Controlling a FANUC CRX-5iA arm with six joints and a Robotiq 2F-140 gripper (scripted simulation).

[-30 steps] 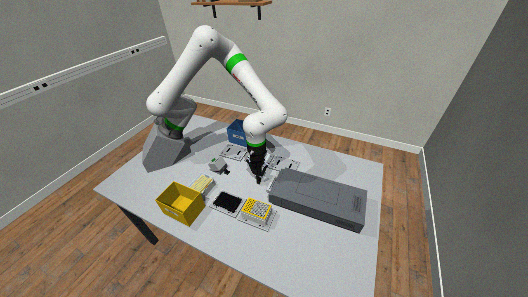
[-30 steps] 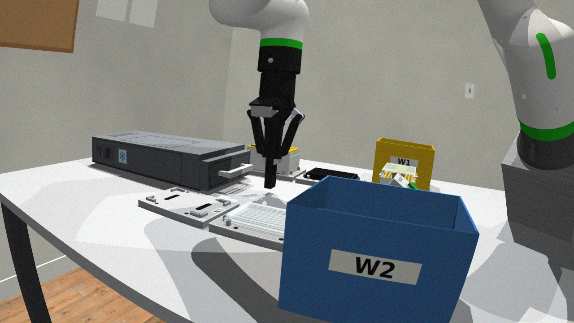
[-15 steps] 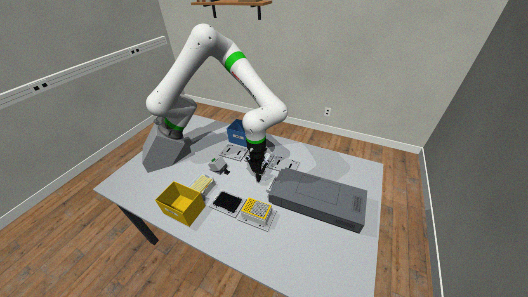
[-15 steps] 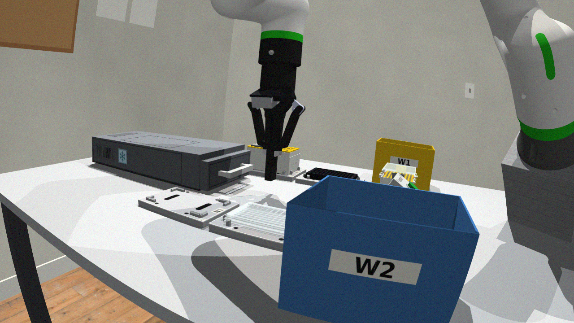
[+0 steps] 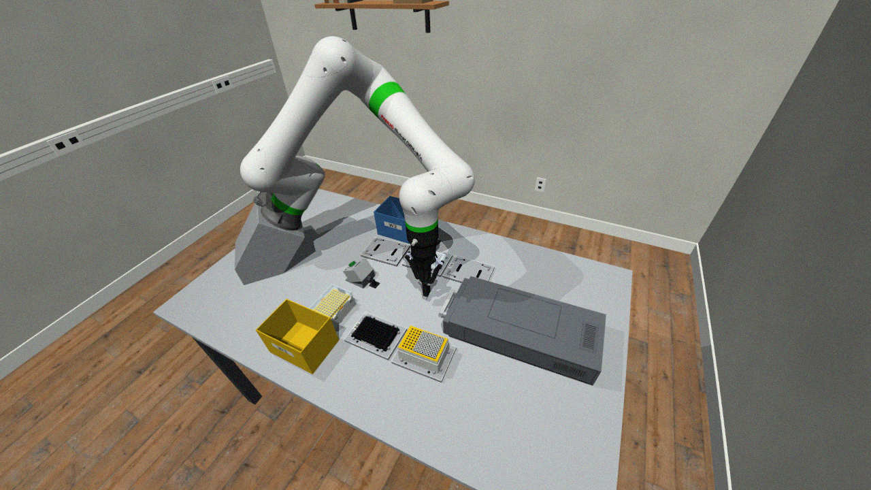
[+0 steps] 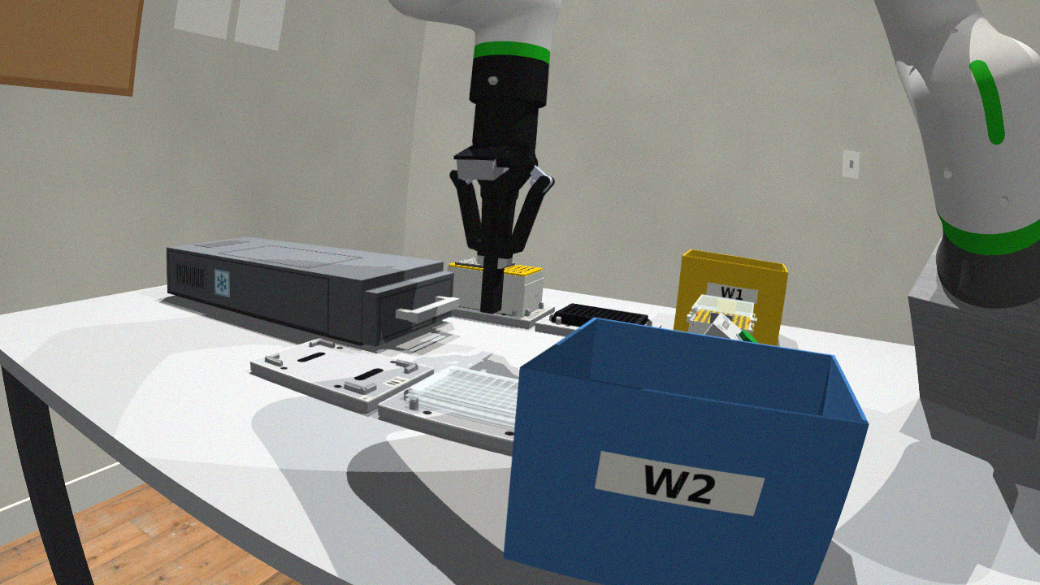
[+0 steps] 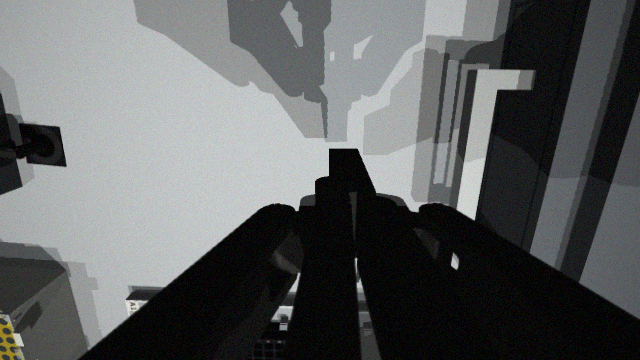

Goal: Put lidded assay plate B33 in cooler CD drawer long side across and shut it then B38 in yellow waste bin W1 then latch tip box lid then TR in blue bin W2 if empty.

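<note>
Right now the black assay plate is 40 mm behind my hand, 210 mm to the right of it and 60 mm below it. Also, from my hand: white assay plate 190 mm ahead, 50 mm to the left, 60 mm below; then clear plate lid 190 mm ahead, 50 mm to the left, 50 mm below; then tip rack TR 120 mm ahead, 170 mm to the right, 30 mm below.
</note>
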